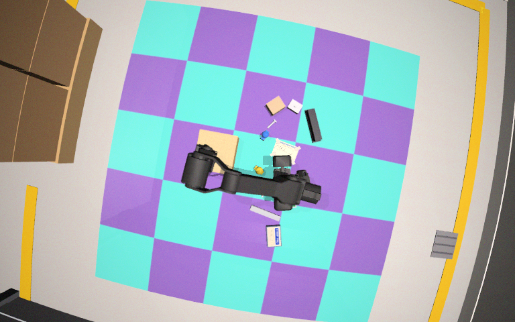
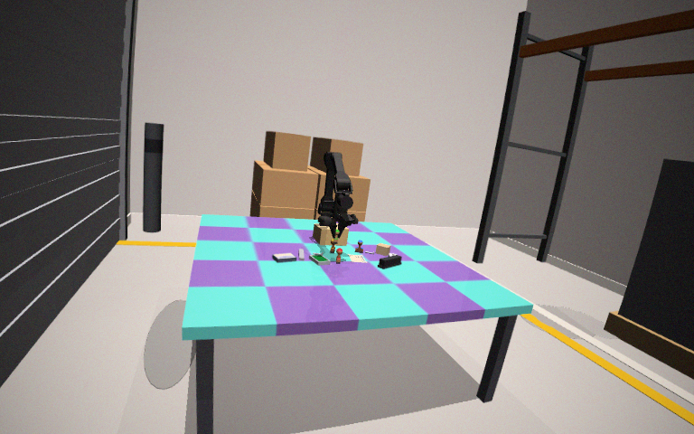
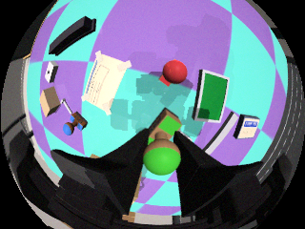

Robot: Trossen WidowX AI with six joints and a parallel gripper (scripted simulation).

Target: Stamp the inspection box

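Now: gripper tip 150 mm to the left of the grey strip and 90 mm above it. Round my gripper tip: red-knobbed stamp 80 mm below, 60 mm ahead, 10 mm to the left; then yellow stamp 90 mm behind, 80 mm below, 10 mm to the left; then green-knobbed stamp right at my gripper tip.
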